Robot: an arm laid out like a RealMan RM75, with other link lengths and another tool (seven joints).
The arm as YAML. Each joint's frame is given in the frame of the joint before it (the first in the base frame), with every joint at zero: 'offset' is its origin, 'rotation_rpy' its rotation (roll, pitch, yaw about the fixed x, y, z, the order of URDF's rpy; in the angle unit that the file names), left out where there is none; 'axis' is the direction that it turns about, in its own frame. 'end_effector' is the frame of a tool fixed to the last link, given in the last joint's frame.
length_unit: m
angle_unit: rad
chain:
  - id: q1
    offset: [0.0, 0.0, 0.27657]
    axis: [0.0, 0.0, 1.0]
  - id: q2
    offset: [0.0, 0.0, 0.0]
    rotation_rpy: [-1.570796, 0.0, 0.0]
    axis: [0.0, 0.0, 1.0]
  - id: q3
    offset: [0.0, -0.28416, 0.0]
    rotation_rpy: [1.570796, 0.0, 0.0]
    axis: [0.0, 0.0, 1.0]
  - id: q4
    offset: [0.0, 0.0, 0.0]
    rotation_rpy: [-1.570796, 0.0, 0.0]
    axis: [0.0, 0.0, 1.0]
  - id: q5
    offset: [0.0, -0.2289, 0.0]
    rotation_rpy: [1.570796, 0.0, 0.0]
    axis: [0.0, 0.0, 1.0]
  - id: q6
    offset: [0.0, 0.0, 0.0]
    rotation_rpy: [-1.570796, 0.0, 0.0]
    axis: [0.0, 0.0, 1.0]
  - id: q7
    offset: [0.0, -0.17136, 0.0]
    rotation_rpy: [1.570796, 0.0, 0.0]
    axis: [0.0, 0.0, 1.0]
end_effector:
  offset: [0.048, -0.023, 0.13]
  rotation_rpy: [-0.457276, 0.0, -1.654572]
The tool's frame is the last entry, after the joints.
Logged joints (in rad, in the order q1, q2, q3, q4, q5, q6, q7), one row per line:
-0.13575 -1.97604 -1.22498 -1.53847 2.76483 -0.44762 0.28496
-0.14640 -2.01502 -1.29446 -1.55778 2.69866 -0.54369 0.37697
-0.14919 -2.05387 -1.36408 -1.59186 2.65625 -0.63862 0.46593
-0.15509 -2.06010 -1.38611 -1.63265 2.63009 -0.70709 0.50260
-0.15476 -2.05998 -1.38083 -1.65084 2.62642 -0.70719 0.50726
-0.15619 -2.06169 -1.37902 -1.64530 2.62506 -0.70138 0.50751
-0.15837 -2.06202 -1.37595 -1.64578 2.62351 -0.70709 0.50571
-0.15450 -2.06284 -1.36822 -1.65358 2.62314 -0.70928 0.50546
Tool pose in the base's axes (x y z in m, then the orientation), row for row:
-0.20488 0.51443 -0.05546 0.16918 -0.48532 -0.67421 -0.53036
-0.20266 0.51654 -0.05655 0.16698 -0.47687 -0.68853 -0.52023
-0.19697 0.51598 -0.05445 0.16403 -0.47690 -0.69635 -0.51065
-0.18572 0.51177 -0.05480 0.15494 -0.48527 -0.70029 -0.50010
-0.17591 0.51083 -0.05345 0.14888 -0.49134 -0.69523 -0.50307
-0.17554 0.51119 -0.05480 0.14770 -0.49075 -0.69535 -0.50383
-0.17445 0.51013 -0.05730 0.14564 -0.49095 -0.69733 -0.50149
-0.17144 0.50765 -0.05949 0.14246 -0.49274 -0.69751 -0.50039
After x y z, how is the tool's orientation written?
As a quaternion, w x y z.
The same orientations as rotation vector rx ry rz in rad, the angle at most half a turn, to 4 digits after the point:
-1.3796 -1.9165 -1.5076
-1.3572 -1.9596 -1.4806
-1.3595 -1.9850 -1.4557
-1.3903 -2.0064 -1.4328
-1.4125 -1.9986 -1.4462
-1.4117 -2.0003 -1.4493
-1.4139 -2.0083 -1.4443
-1.4216 -2.0124 -1.4437

